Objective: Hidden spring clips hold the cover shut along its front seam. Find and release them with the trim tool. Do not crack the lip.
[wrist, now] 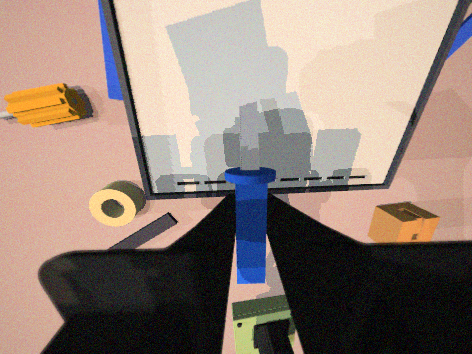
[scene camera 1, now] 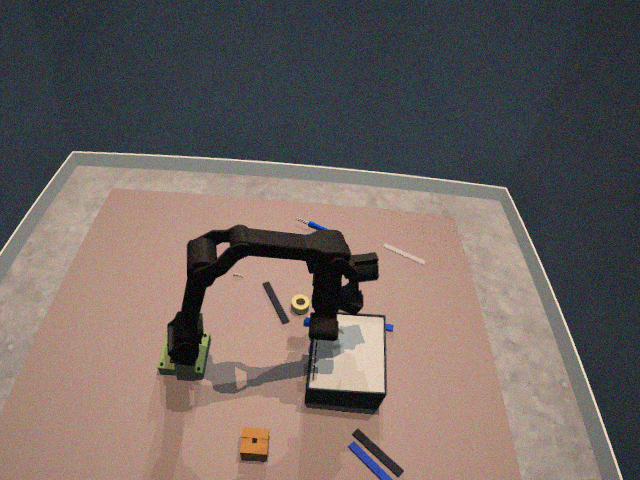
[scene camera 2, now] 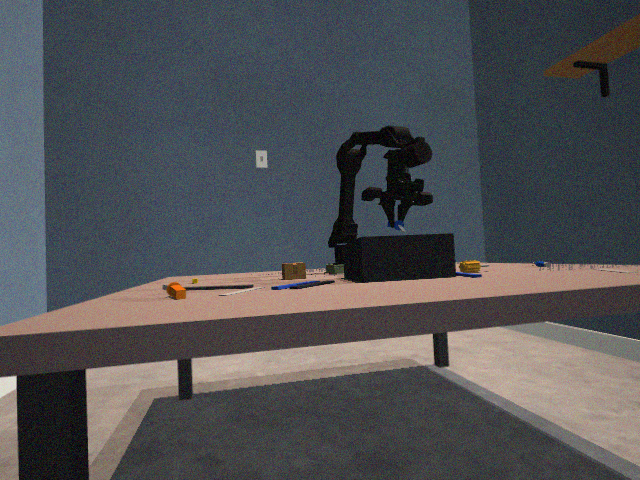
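Pixels of known places: gripper, fingertip midpoint: [wrist: 248, 200] [scene camera 2: 396, 228]; arm's base, origin of the base link: [wrist: 270, 333] [scene camera 1: 184, 353] [scene camera 2: 343, 263].
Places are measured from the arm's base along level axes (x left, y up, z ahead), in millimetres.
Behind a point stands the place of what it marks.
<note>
A black box [scene camera 1: 343, 399] {x -83, y 17, z 404 mm} [scene camera 2: 408, 256] {x 23, y 23, z 499 mm} carries a cream cover [scene camera 1: 361, 366] {x -14, y 63, z 438 mm} [wrist: 345, 65] {x -10, y 61, z 415 mm} with a dark rim. A line of short dark slots [wrist: 312, 178] {x -4, y 52, z 327 mm} runs along the cover's near edge in the wrist view. My gripper [scene camera 2: 395, 223] {x 65, y 99, z 335 mm} [wrist: 248, 200] {x 65, y 99, z 335 mm} is shut on the trim tool's blue handle [wrist: 251, 235] {x 67, y 117, z 324 mm}. The trim tool's flat grey blade [wrist: 249, 137] {x 64, y 97, z 372 mm} points away from the fingers, over the cover in the wrist view. In scene camera 2 the tool is above the box top with a gap. Its collar and handle hide the middle of the slot line. The clips do not show.
A tape roll [scene camera 1: 299, 303] {x 218, y -24, z 277 mm} [wrist: 112, 206] {x 218, y -22, z 274 mm} and a dark strip [scene camera 1: 275, 302] {x 209, y -25, z 210 mm} [wrist: 145, 232] {x 187, y -25, z 228 mm} lie near the box. An orange block [scene camera 1: 254, 443] {x -211, y 16, z 209 mm} [wrist: 400, 223] {x -173, y 13, z 233 mm} sits on the other side. A yellow-orange handled tool [scene camera 2: 469, 266] {x 229, y -12, z 412 mm} [wrist: 45, 105] {x 233, y 2, z 393 mm} and blue bars [scene camera 1: 389, 327] {x 161, y -24, z 536 mm} [wrist: 111, 60] {x 180, y -24, z 435 mm} lie around the box.
</note>
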